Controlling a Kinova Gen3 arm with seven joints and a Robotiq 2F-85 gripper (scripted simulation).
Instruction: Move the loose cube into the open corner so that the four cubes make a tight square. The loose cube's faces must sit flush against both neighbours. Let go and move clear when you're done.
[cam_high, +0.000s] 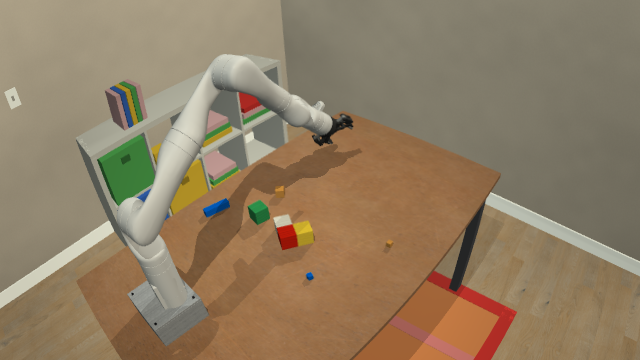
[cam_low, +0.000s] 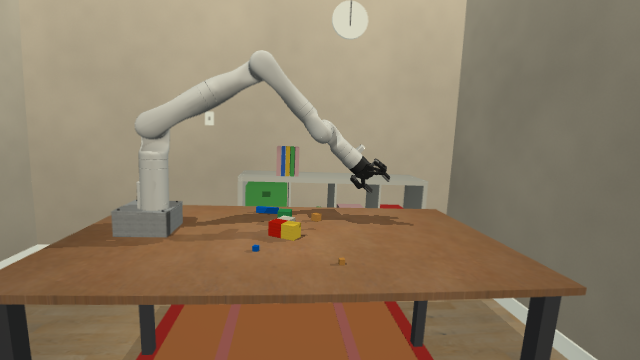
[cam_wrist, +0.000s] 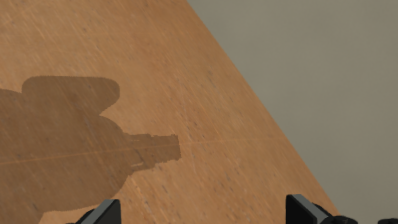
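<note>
My hand is 37 cm past the green cube, 15 cm above it and 2 cm to the right of it. The rest, counted from my hand: white cube (36 cm behind, 15 cm below, 10 cm to the right); yellow cube (33 cm behind, 17 cm to the right, 15 cm below); small orange block (25 cm behind, 16 cm below, 7 cm to the left).
</note>
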